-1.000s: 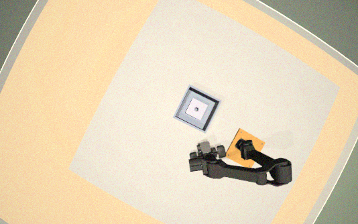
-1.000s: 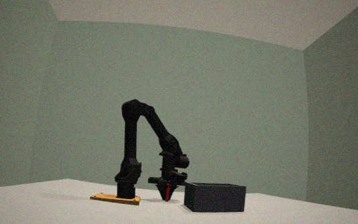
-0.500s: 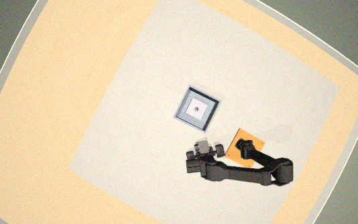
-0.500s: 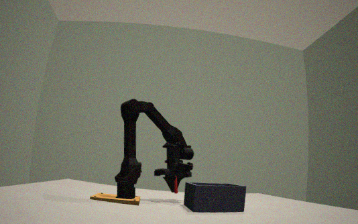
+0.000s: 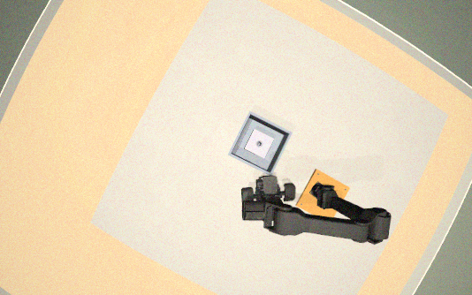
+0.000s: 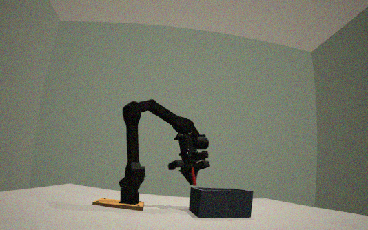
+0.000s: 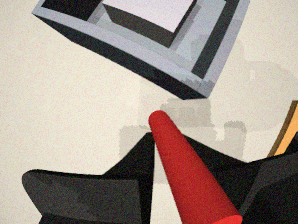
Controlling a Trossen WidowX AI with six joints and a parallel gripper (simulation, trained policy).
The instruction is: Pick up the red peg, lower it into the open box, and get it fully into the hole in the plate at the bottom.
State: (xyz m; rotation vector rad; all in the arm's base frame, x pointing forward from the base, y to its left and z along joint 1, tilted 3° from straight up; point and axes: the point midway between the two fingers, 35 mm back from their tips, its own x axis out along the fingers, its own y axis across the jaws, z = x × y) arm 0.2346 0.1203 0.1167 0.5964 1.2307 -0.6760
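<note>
Right now my gripper tip is 10 cm short of the dark box, 12 cm to the left of it and 8 cm above it. Also, from my gripper tip: red peg (4 cm above).
</note>
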